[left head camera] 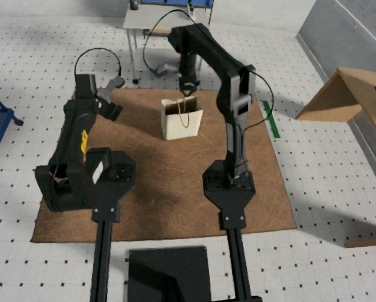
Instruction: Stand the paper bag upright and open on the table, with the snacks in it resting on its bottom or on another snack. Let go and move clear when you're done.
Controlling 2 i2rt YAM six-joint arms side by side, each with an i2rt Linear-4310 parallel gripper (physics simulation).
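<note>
The white paper bag (175, 129) stands upright on the brown table top, a little above the middle of the picture. Its mouth is open and faces up, and one thin tan handle loop hangs down over its front side. The inside is dark, and I cannot make out any snacks in it. My right gripper (188, 93) points down at the bag's back rim; it is open, with its fingertips close to the rim. Whether they touch the bag cannot be told. My left gripper (117, 111) is open and empty, to the left of the bag and apart from it.
The brown table top (165, 200) lies under both arms. A green strip (271, 119) lies by its right edge. A brown cardboard-like panel structure (327, 102) stands at the right. A grey table (155, 19) stands at the back. Thin black cables loop above both grippers.
</note>
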